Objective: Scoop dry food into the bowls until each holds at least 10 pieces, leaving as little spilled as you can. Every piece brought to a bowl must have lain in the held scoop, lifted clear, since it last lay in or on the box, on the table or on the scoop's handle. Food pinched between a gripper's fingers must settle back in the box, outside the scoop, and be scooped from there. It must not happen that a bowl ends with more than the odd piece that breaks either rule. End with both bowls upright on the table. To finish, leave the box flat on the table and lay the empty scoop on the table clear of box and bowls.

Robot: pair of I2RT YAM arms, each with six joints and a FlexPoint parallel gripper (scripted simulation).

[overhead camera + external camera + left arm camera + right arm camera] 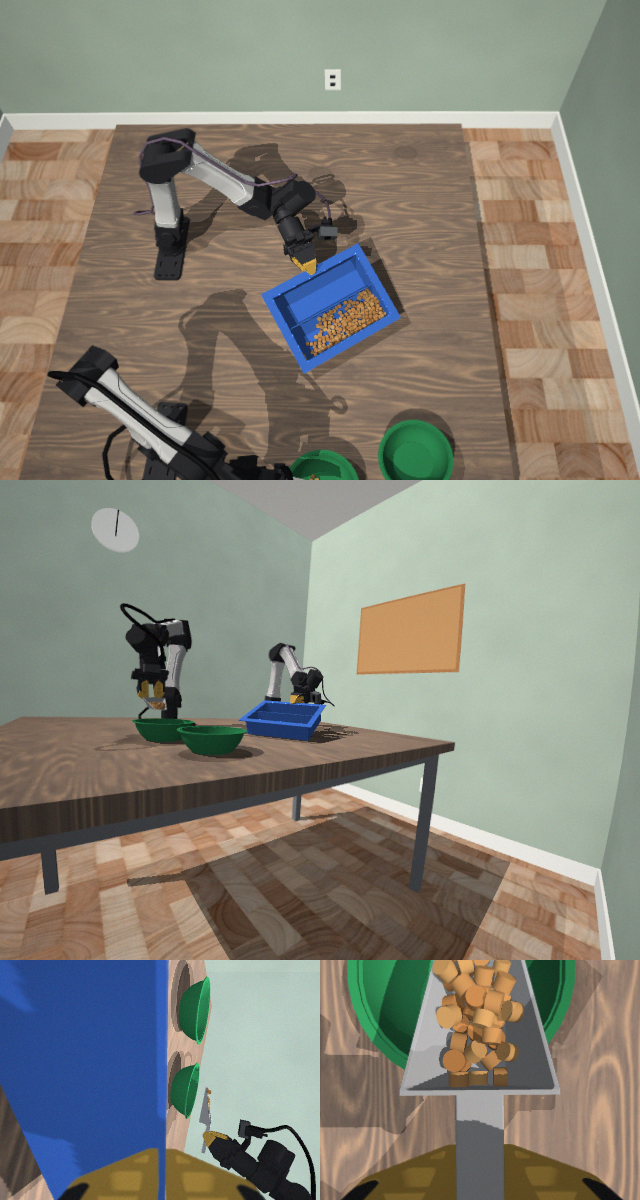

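Now: the grey scoop 40 mm ahead of my right hand and 10 mm below it. Also, from my right hand: blue box: 410 mm to the left, 180 mm ahead, 40 mm below.
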